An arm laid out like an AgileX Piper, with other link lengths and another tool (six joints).
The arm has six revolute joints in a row. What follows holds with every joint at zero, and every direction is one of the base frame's. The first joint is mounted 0.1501 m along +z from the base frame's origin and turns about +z. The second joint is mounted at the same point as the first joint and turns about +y. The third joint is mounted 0.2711 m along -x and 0.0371 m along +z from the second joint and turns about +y. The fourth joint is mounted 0.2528 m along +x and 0.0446 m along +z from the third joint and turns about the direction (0.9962, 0, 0.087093). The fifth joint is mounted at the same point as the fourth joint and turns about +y. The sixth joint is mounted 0.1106 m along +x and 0.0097 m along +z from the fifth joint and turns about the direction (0.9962, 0, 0.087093). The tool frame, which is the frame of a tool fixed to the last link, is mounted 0.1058 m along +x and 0.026 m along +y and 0.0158 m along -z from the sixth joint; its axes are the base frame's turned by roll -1.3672, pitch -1.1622 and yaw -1.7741 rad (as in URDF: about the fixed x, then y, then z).
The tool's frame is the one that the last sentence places.
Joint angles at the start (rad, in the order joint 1, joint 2, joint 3, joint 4, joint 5, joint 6):
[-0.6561, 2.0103, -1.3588, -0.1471, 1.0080, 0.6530]
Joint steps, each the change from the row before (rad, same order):
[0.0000, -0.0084, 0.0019, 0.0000, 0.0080, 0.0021]
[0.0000, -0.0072, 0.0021, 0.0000, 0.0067, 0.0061]
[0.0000, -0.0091, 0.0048, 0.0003, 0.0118, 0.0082]
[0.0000, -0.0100, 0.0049, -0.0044, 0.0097, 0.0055]
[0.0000, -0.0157, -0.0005, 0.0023, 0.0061, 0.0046]
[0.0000, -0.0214, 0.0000, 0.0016, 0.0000, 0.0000]
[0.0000, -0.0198, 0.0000, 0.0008, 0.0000, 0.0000]
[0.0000, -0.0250, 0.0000, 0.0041, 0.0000, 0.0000]
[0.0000, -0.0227, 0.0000, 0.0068, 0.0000, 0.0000]
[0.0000, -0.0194, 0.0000, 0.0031, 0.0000, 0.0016]
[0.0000, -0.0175, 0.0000, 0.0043, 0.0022, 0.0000]
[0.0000, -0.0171, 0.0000, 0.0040, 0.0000, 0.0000]
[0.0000, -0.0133, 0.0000, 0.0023, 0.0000, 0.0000]
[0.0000, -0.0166, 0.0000, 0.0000, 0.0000, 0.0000]
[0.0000, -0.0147, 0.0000, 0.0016, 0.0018, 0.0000]
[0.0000, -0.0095, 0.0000, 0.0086, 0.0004, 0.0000]
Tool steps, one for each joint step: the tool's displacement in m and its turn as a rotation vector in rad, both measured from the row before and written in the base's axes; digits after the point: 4 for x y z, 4 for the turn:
[-0.0012, 0.0008, 0.0027, 0.0002, 0.0013, -0.0031]
[-0.0010, 0.0007, 0.0022, 0.0001, 0.0009, -0.0069]
[-0.0024, 0.0017, 0.0023, 0.0033, 0.0054, -0.0098]
[-0.0026, 0.0008, 0.0026, -0.0013, 0.0058, -0.0044]
[0.0006, 0.0000, 0.0059, -0.0054, -0.0094, -0.0065]
[0.0017, -0.0009, 0.0078, -0.0120, -0.0178, -0.0008]
[0.0013, -0.0008, 0.0073, -0.0115, -0.0161, -0.0004]
[0.0019, -0.0005, 0.0092, -0.0124, -0.0220, -0.0019]
[0.0019, 0.0002, 0.0084, -0.0090, -0.0217, -0.0030]
[0.0013, -0.0002, 0.0072, -0.0096, -0.0173, -0.0029]
[0.0008, 0.0004, 0.0065, -0.0063, -0.0145, -0.0020]
[0.0010, 0.0002, 0.0064, -0.0075, -0.0158, -0.0015]
[0.0006, 0.0001, 0.0050, -0.0064, -0.0118, -0.0008]
[0.0004, -0.0003, 0.0062, -0.0101, -0.0132, 0.0000]
[0.0002, 0.0002, 0.0054, -0.0067, -0.0111, -0.0007]
[0.0011, 0.0012, 0.0036, 0.0009, -0.0122, -0.0029]

